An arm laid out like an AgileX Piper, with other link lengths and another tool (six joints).
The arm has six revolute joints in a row. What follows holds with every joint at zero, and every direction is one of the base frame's. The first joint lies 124.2 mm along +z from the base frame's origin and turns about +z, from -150.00 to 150.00 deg. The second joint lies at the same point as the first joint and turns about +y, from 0.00 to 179.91 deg. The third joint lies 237.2 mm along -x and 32.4 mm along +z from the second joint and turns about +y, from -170.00 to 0.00 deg. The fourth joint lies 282.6 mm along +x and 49.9 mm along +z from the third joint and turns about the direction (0.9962, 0, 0.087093), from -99.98 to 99.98 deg. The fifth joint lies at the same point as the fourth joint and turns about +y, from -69.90 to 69.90 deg. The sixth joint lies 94.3 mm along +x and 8.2 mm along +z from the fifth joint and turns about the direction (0.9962, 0, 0.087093), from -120.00 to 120.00 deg. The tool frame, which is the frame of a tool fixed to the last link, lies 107.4 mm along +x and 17.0 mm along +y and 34.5 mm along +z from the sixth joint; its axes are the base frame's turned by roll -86.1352, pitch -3.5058 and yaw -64.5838 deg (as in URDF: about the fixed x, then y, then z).
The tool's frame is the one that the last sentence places.
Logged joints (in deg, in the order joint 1, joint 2, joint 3, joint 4, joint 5, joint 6), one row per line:
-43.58 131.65 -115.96 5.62 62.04 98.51
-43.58 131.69 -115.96 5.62 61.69 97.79
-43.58 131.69 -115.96 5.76 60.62 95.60
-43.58 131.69 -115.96 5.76 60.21 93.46
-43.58 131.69 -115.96 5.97 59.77 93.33
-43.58 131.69 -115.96 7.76 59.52 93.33
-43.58 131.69 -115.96 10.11 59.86 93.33
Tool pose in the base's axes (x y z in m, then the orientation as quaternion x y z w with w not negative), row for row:
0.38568 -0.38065 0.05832 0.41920 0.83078 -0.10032 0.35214
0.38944 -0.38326 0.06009 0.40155 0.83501 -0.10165 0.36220
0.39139 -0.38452 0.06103 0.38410 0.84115 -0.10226 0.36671
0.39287 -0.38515 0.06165 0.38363 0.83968 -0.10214 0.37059
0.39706 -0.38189 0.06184 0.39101 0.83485 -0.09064 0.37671
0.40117 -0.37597 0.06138 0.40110 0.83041 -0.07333 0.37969
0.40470 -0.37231 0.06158 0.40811 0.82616 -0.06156 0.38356
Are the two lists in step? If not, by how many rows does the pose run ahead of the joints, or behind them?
The pose runs 1 row ahead of the joints: the pose in row i belongs to the joints in row i + 1.
